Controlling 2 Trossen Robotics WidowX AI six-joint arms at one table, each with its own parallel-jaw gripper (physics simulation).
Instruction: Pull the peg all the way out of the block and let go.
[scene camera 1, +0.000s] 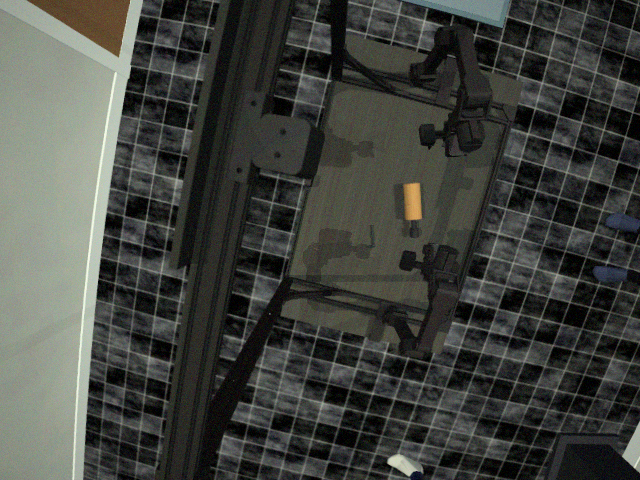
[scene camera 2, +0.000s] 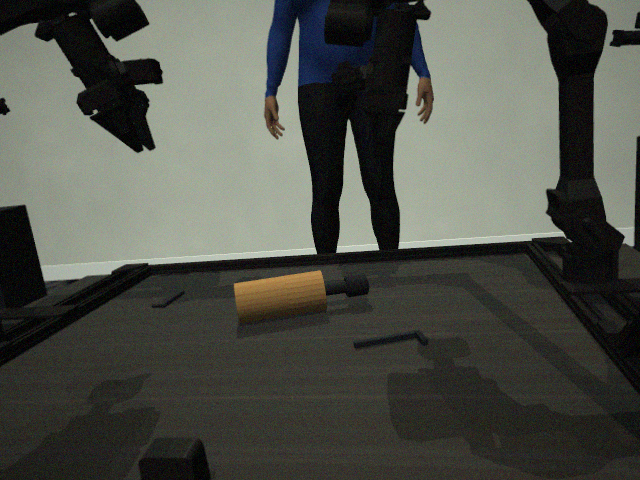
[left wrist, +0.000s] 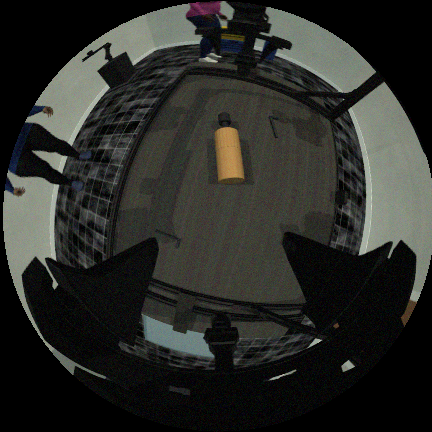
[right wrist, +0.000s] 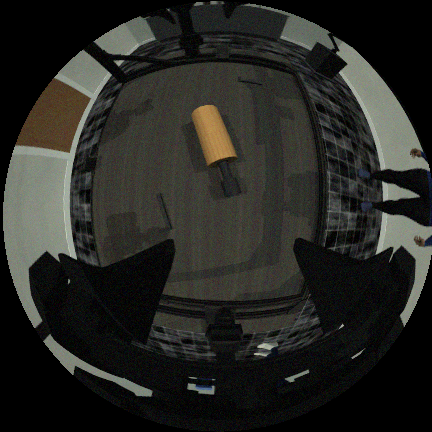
Path:
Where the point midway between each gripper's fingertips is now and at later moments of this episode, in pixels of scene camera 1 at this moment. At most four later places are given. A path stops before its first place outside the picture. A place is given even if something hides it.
My left gripper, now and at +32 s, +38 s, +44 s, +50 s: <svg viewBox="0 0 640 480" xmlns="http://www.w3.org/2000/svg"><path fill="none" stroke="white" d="M442 147L411 196L410 185L411 188L411 188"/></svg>
My right gripper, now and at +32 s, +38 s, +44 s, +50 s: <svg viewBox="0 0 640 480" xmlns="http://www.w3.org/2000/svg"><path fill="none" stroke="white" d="M423 255L419 232L419 232L414 229L413 230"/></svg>. At the last of these places it grips a dark peg.

